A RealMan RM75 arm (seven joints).
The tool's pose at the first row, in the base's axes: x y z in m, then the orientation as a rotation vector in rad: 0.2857, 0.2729, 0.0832, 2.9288, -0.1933, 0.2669
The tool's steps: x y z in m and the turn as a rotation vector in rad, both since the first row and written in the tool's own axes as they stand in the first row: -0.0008, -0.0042, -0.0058, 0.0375, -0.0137, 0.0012; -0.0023, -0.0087, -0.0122, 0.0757, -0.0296, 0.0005; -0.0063, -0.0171, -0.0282, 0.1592, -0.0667, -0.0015; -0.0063, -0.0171, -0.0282, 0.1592, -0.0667, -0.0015; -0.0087, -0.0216, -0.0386, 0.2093, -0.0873, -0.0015; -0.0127, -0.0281, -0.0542, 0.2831, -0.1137, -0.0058; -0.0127, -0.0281, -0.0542, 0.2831, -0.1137, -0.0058; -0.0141, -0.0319, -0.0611, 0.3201, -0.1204, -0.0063; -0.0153, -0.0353, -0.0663, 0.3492, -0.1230, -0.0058; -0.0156, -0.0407, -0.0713, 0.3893, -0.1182, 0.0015; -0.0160, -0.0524, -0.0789, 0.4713, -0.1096, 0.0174; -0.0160, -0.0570, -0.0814, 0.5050, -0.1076, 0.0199
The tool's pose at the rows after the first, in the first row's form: 0.2846, 0.2783, 0.0879, 2.9684, -0.1941, 0.2534; 0.2827, 0.2841, 0.0930, 3.0091, -0.1924, 0.2361; 0.2774, 0.2960, 0.1061, 3.0981, -0.1877, 0.1927; 0.2774, 0.2960, 0.1061, 3.0981, -0.1877, 0.1927; 0.2740, 0.3027, 0.1149, -3.1124, 0.1840, -0.1662; 0.2685, 0.3127, 0.1280, -3.0403, 0.1661, -0.1281; 0.2685, 0.3127, 0.1280, -3.0403, 0.1661, -0.1281; 0.2665, 0.3179, 0.1337, -3.0038, 0.1589, -0.1196; 0.2650, 0.3224, 0.1379, -2.9749, 0.1543, -0.1171; 0.2646, 0.3287, 0.1417, -2.9342, 0.1565, -0.1268; 0.2647, 0.3417, 0.1468, -2.8505, 0.1621, -0.1441; 0.2650, 0.3467, 0.1484, -2.8168, 0.1588, -0.1481
